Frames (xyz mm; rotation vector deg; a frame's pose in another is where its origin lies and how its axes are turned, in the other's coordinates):
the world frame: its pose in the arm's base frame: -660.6 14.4 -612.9 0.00 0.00 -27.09
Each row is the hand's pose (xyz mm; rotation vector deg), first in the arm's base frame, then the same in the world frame.
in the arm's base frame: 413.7 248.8 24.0 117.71 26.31 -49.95
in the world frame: 849.7 697.9 636.9 104.93 51.51 -33.42
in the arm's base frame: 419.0 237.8 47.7 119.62 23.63 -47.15
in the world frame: 859.4 690.5 660.6 107.55 49.51 -30.88
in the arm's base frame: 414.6 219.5 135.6 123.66 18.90 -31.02
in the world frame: 863.8 672.2 748.5 113.79 46.52 -15.45
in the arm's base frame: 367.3 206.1 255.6 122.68 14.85 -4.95
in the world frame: 827.8 638.8 868.5 116.04 43.26 10.72
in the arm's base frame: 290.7 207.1 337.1 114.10 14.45 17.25
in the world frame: 759.2 604.8 950.0 109.63 41.56 34.35
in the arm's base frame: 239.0 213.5 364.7 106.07 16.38 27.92
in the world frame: 710.2 586.9 977.6 102.05 41.90 46.28
